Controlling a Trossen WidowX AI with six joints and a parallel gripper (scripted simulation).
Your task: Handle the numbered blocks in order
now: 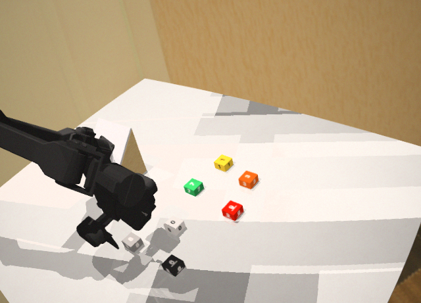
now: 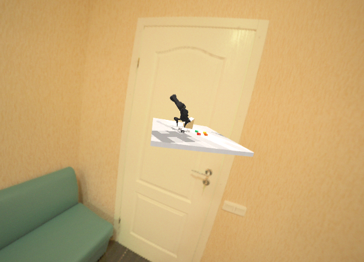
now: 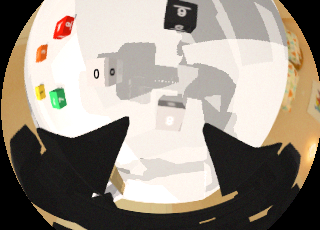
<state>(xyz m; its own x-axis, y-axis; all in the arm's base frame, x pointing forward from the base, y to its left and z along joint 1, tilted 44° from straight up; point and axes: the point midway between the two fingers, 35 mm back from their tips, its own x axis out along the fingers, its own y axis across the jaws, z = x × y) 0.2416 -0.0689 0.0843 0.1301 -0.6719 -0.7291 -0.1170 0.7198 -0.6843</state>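
Right now the grey block is 20 mm below my gripper tip. Round my gripper tip: green block 200 mm to the left, 20 mm below, 20 mm behind; black block 120 mm ahead, 20 mm below, 10 mm to the left; white block 90 mm to the left, 40 mm ahead, 20 mm below.
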